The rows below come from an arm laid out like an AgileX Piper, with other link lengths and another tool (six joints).
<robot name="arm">
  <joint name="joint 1" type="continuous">
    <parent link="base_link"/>
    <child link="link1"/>
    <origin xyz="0 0 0.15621" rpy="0 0 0"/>
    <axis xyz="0 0 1"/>
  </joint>
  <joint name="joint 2" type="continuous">
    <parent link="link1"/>
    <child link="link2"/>
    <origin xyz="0 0 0" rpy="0 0 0"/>
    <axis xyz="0 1 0"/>
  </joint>
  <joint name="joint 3" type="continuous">
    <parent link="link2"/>
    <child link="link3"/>
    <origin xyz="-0.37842 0 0.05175" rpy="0 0 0"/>
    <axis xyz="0 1 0"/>
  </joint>
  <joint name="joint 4" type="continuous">
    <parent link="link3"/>
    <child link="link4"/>
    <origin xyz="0.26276 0 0.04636" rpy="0 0 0"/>
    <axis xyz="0.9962 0 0.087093"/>
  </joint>
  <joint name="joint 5" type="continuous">
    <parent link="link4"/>
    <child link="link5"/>
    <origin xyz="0 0 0" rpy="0 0 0"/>
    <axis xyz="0 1 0"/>
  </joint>
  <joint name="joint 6" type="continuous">
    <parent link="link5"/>
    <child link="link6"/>
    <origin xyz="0.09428 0 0.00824" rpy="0 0 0"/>
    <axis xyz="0.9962 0 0.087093"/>
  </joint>
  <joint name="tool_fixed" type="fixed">
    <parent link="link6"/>
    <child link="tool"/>
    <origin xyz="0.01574 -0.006 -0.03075" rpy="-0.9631 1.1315 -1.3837"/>
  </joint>
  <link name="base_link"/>
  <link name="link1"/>
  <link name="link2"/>
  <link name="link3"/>
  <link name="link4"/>
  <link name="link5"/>
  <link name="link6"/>
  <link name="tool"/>
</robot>
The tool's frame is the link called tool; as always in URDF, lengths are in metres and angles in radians. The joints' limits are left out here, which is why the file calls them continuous.
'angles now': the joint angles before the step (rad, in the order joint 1, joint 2, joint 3, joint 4, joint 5, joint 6). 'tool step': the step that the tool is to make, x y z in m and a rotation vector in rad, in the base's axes. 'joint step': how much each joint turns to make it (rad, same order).
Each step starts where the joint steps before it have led.
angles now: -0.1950, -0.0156, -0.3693, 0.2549, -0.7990, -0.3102
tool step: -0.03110, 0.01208, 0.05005, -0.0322, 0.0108, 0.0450
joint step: 0.0000, 0.0127, -0.2257, -0.0036, 0.2244, -0.0001
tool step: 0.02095, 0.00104, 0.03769, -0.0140, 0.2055, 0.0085
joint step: 0.0000, 0.1215, -0.1500, -0.0019, 0.2305, -0.0375
